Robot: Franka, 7 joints.
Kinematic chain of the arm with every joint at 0, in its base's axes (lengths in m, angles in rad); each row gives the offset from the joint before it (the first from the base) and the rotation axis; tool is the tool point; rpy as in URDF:
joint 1: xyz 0 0 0.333 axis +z
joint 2: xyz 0 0 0 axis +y
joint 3: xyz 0 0 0.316 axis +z
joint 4: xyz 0.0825 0 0 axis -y
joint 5: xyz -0.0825 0 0.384 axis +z
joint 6: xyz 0 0 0 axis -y
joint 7: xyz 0.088 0 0 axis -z
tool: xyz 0 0 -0.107 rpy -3.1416 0 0
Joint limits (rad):
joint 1: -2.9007..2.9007
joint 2: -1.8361..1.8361
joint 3: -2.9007..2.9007
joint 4: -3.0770..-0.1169
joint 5: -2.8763..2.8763
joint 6: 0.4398..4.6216
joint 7: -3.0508..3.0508
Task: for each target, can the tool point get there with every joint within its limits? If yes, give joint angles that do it. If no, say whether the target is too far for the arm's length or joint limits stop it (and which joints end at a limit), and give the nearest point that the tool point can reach.
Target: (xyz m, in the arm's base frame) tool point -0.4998 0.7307 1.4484
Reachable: no: too far | nearest point -0.3011 0.4402 1.0050 | short by 0.566 m
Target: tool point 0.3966 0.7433 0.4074
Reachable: yes | joints 1.3049 1.2383 -0.6037 -0.4962 -1.2087 2.1234 -1.5876
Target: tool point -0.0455 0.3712 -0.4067
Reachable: no: joint limits stop it (at a limit: joint 2) | nearest point -0.0445 0.3630 -0.3543 | short by 0.053 m
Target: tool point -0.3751 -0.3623 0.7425
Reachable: yes | joints -0.7667 -0.5084 -1.2002 -1.4139 -0.1710 1.5683 -0.3559
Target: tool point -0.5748 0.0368 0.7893
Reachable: yes | joints -1.1382 -0.3022 -1.6069 -1.4202 -2.0221 1.4083 -1.8607
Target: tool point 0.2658 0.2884 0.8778
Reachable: yes | joints -0.4213 -0.0777 0.8240 -1.0497 1.2388 0.7924 -1.2970
